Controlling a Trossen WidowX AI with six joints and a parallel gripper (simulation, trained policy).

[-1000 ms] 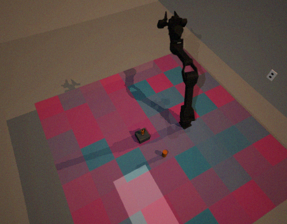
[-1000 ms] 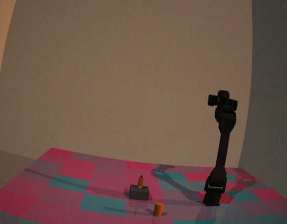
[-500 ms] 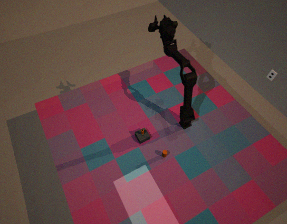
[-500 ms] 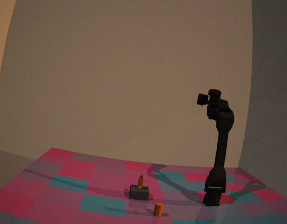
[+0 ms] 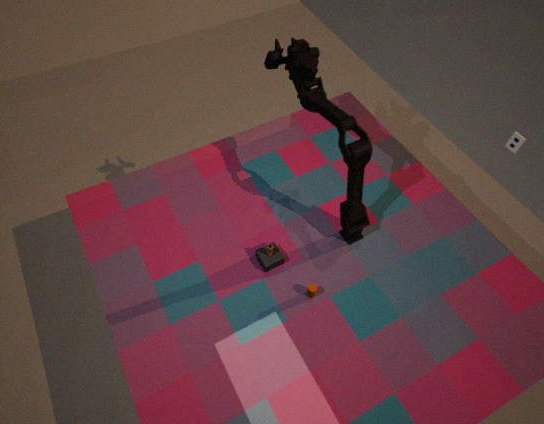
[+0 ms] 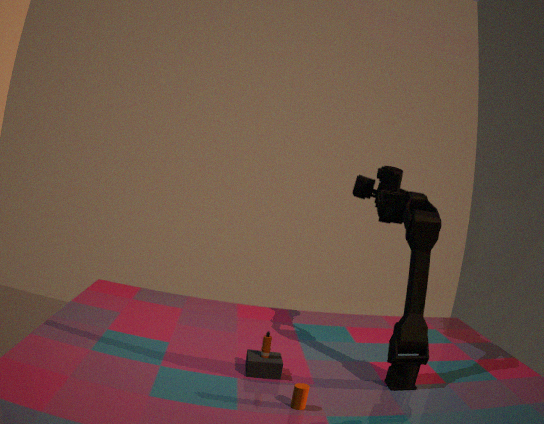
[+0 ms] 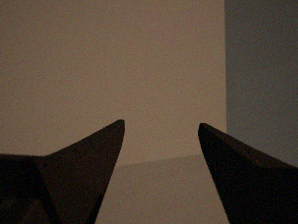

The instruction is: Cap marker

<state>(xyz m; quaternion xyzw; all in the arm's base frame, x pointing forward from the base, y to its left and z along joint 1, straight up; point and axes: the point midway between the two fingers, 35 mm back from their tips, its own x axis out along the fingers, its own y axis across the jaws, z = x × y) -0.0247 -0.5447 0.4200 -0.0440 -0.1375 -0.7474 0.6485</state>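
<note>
My gripper tip is 70 cm to the right of the orange cap, 40 cm above it and 28 cm short of it. The rest, counted from my gripper tip: dark grey holder block: 53 cm to the left, 41 cm below, 34 cm ahead.
</note>
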